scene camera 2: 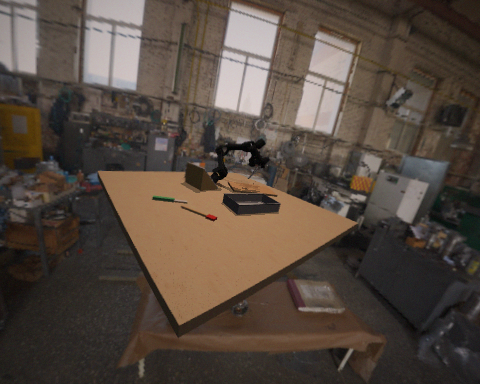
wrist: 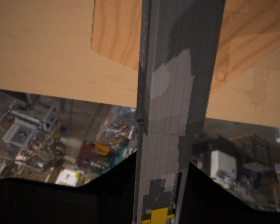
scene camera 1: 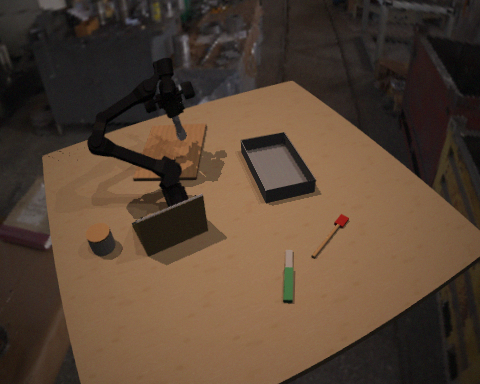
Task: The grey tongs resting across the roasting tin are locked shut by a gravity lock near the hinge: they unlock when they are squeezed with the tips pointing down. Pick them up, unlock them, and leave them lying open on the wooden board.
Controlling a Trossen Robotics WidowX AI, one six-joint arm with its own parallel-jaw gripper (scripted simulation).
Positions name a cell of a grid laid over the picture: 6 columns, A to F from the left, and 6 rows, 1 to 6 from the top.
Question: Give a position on a wooden board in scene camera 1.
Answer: C3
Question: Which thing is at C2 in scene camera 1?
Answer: The gripper.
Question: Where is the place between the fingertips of the gripper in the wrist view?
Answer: D5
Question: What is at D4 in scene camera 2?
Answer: A roasting tin.
